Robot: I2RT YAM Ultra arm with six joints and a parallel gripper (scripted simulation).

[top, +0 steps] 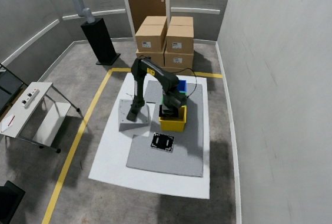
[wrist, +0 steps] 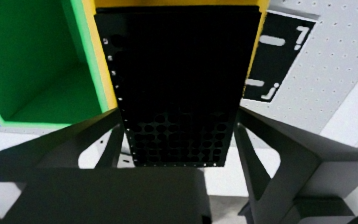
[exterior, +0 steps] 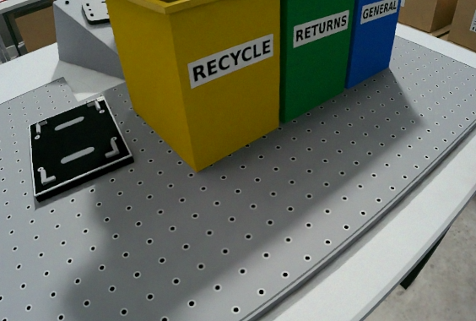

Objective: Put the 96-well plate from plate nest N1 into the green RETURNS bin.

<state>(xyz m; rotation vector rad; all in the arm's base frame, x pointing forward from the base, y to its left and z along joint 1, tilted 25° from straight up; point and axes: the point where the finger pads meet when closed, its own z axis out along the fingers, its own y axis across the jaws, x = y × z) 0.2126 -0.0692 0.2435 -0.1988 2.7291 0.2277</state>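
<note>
Now: hand 14 cm to the right of the green RETURNS bin, 14 cm above it and 1 cm short of it. The rest, counted from my hand: black plate nest N1: 22 cm below, 15 cm to the right, 1 cm behind; black 96-well plate: 1 cm below; yellow RECYCLE bin: 14 cm below, 3 cm ahead, 1 cm to the left.
</note>
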